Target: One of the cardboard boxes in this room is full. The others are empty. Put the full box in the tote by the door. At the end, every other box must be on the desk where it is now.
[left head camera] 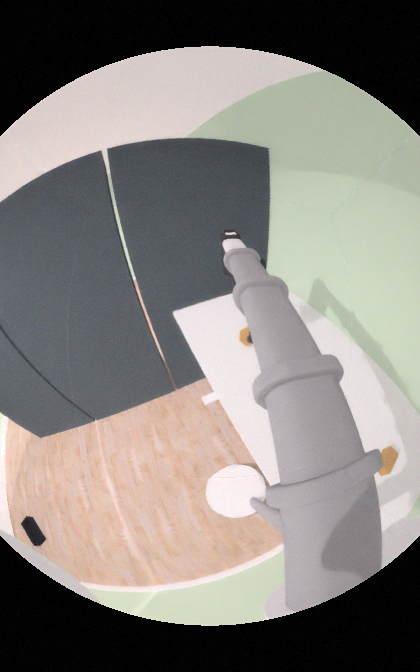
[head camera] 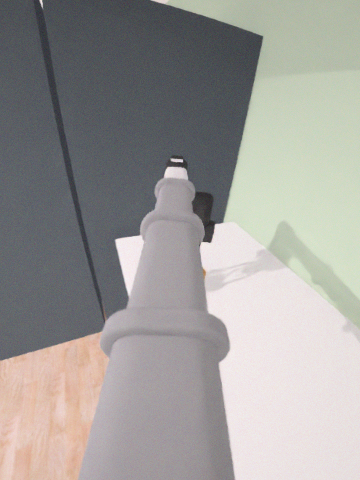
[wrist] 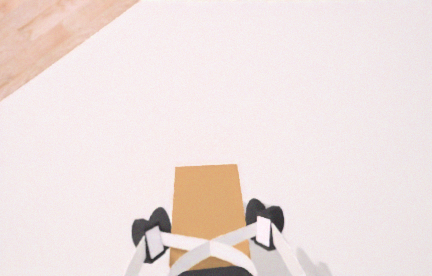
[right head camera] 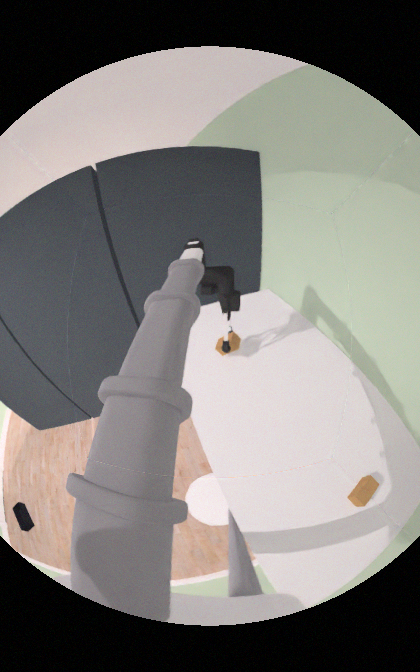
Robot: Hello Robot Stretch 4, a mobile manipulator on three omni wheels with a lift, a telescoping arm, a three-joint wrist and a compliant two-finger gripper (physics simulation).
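Frame: origin at the robot's base, x left, y ahead, z down, level; millimetres.
Seen in the pictures: gripper, fingertip midpoint: (wrist: 208, 219).
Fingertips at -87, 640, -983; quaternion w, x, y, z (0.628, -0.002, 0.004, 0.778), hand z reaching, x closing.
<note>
A point is followed by its place in that frame, as x, y, z.
My gripper (right head camera: 228, 338) (wrist: 208, 219) @(-87, 640, -983) is shut on a brown cardboard box (head camera: 204, 273) @(-136, 641, -1000) (left head camera: 245, 336) (right head camera: 235, 343) (wrist: 207, 200) @(-68, 645, -1000), with one dark fingertip at each side. In the wrist view the box looks slightly tipped, and its near end is partly hidden by the fingers. It is over the far end of the white desk (head camera: 290, 380) @(-366, 299, -922) (left head camera: 210, 330) (right head camera: 300, 425) (wrist: 325, 100) @(-8, 814, -922); any gap below it is hard to judge. A second brown box (left head camera: 388, 460) (right head camera: 363, 490) lies on the desk near the wall. What either box holds inside does not show.
A small black object (left head camera: 33, 531) (right head camera: 23, 516) is on the wood floor; I cannot tell whether it is the tote. A round white top (left head camera: 232, 490) (right head camera: 207, 500) stands beside the desk's long edge. Tall dark panels (head camera: 150, 110) @(134, 1118, -1513) (left head camera: 190, 215) (right head camera: 150, 215) rise past the desk's far end.
</note>
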